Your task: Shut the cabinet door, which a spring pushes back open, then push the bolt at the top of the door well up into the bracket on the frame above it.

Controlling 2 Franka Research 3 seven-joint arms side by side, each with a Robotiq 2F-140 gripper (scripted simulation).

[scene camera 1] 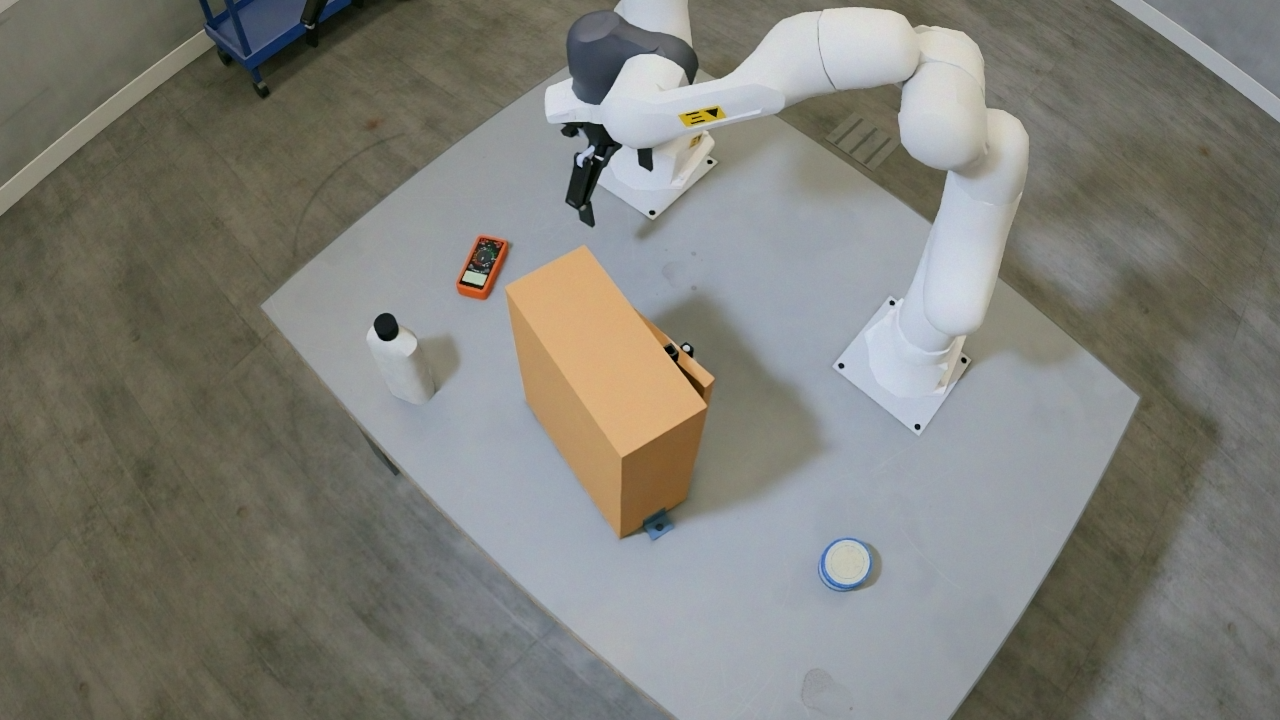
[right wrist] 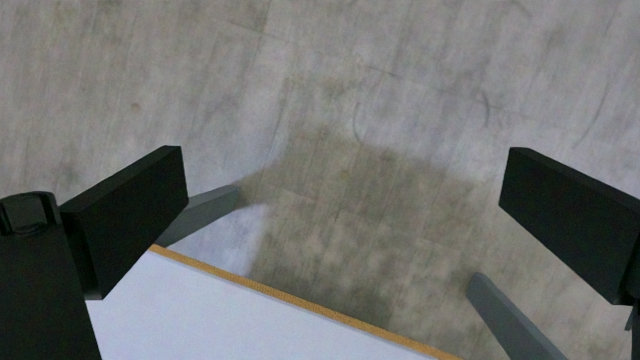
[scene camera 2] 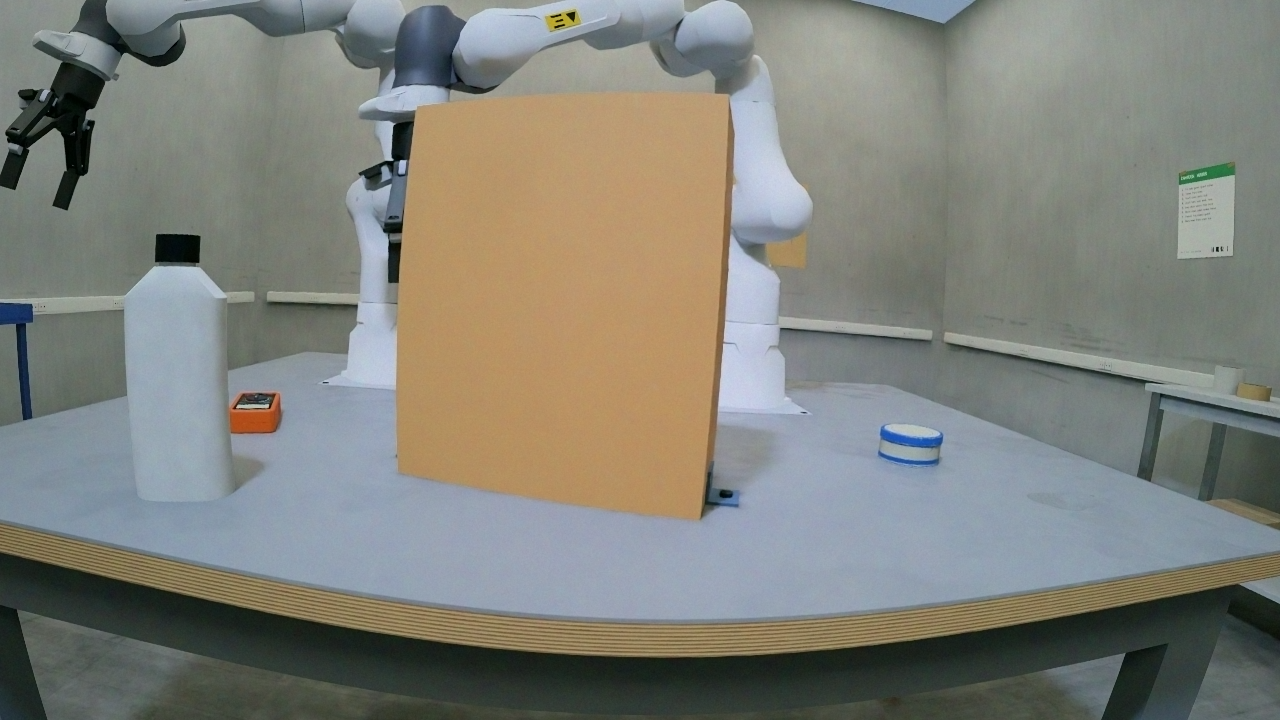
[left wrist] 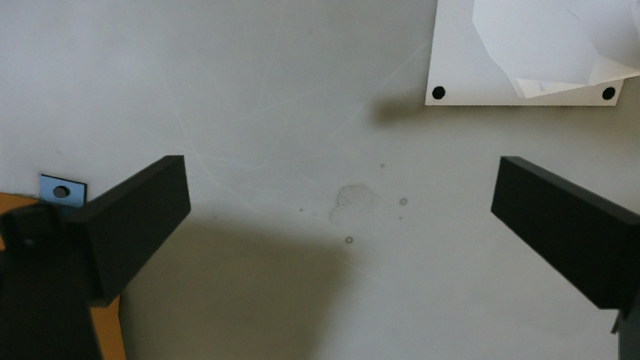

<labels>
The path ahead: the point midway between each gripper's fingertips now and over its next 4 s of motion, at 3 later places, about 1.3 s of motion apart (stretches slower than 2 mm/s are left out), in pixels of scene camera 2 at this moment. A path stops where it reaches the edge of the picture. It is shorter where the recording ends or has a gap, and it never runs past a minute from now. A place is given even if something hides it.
The left gripper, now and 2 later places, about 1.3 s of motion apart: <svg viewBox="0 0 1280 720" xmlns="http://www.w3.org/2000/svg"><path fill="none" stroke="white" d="M412 278L378 151L400 7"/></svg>
The right gripper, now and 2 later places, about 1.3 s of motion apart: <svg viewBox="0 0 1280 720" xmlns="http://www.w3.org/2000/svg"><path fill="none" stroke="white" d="M35 198L97 184L159 171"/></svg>
</labels>
